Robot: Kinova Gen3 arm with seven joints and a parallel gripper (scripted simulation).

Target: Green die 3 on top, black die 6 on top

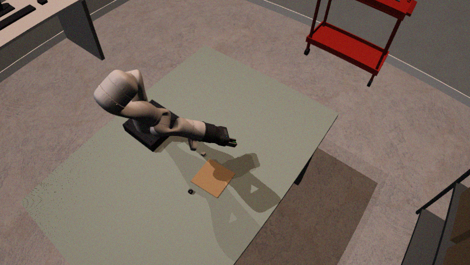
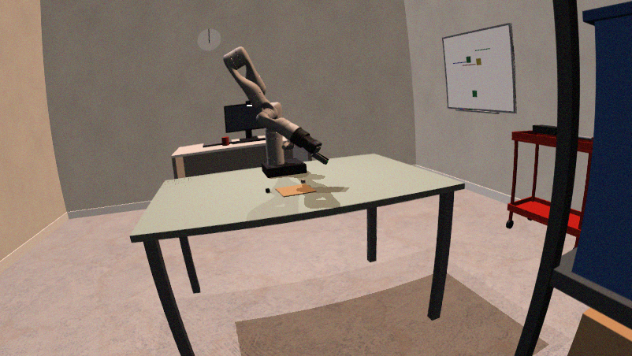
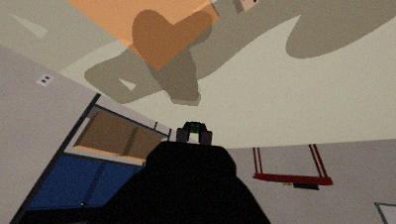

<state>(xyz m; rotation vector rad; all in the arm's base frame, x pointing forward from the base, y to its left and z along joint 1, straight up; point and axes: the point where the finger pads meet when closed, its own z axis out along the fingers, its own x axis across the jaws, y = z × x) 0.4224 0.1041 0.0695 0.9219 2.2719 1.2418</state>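
Now: the white die 11 cm behind my hand, 6 cm to the right of it and 11 cm below it. From my hand the other things lie so: green die: 1 cm ahead, 1 cm to the left, 1 cm below; then black die: 5 cm behind, 24 cm to the right, 11 cm below; then orange mat: 1 cm behind, 13 cm to the right, 12 cm below.
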